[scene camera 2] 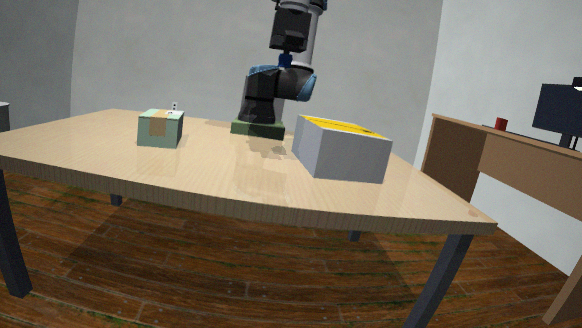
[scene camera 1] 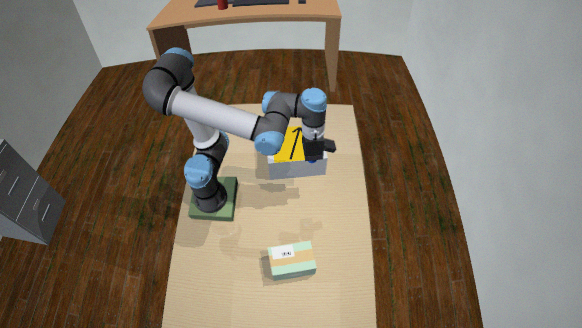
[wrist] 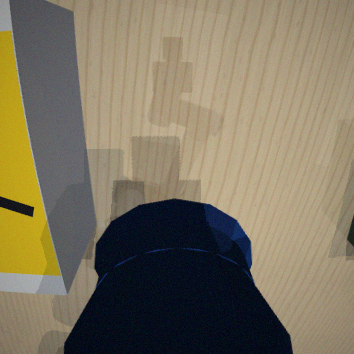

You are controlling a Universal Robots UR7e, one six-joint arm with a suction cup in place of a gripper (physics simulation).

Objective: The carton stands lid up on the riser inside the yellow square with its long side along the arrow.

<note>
My suction cup (wrist: 171, 269) carries nothing. The cup is 28 cm from the middle of a riser (scene camera 2: 328, 149). A carton (scene camera 2: 159, 128) rests on the table.
The carton also shows in scene camera 1 (scene camera 1: 295, 260). The riser also shows in scene camera 1 (scene camera 1: 289, 162) and in the wrist view (wrist: 54, 212).
</note>
